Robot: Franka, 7 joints.
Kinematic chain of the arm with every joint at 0, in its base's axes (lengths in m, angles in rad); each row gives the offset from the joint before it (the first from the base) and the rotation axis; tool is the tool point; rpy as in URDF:
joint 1: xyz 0 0 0.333 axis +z
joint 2: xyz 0 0 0 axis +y
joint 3: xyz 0 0 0.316 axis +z
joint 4: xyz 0.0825 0 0 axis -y
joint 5: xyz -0.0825 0 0.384 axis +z
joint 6: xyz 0 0 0 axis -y
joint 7: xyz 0.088 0 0 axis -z
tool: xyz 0 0 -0.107 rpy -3.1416 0 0
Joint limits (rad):
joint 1: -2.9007..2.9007
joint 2: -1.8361..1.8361
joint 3: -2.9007..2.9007
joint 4: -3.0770..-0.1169
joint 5: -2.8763..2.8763
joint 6: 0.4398..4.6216
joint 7: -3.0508..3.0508
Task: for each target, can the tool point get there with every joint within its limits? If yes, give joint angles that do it. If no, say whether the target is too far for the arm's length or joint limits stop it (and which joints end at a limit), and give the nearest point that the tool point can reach.
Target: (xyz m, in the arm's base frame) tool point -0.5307 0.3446 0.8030
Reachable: yes | joints -1.4268 -0.2666 -2.1053 -1.2574 -0.3030 2.5152 -0.5160
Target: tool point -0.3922 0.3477 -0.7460
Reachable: no: too far | nearest point -0.3130 0.2775 -0.3433 | short by 0.416 m
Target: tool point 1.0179 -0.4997 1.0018
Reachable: no: too far | nearest point 0.6633 -0.3256 0.7688 | short by 0.459 m
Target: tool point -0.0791 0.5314 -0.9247
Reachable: no: too far | nearest point -0.0594 0.3989 -0.3470 | short by 0.593 m
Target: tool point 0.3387 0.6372 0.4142
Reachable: yes | joints 0.8577 1.4695 2.2251 -0.6083 0.7345 4.2655 -1.6588
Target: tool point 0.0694 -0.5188 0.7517
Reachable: yes | joints 0.4582 -0.7013 -1.2574 -1.2279 -0.1409 1.3433 -1.6789
